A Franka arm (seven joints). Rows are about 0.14 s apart.
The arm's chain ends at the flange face. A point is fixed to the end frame.
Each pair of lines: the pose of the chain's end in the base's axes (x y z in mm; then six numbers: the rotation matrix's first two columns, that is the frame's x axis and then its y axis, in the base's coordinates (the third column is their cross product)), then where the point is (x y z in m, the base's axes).
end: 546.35 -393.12 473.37 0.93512 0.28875 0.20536 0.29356 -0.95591 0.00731
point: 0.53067 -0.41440 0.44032
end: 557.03 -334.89 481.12 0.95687 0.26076 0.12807 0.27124 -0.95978 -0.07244
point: 0.53775 -0.35404 0.44867
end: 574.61 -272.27 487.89 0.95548 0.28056 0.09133 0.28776 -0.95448 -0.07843
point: 0.55453 -0.29196 0.45626
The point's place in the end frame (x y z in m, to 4 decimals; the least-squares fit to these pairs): -0.0276 0.0155 0.0281
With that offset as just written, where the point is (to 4 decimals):
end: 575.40 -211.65 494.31 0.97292 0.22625 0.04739 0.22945 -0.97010 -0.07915
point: 0.5529 -0.2305 0.4638
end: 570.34 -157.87 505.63 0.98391 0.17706 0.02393 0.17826 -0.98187 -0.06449
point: 0.5463 -0.1761 0.4759
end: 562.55 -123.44 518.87 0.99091 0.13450 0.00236 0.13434 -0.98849 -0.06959
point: 0.5371 -0.1405 0.4897
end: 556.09 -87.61 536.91 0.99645 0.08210 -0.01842 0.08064 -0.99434 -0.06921
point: 0.5292 -0.1034 0.5083
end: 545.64 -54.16 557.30 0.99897 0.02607 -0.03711 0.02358 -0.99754 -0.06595
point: 0.5173 -0.0685 0.5293
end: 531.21 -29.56 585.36 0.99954 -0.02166 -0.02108 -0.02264 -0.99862 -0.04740
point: 0.5027 -0.0431 0.5571
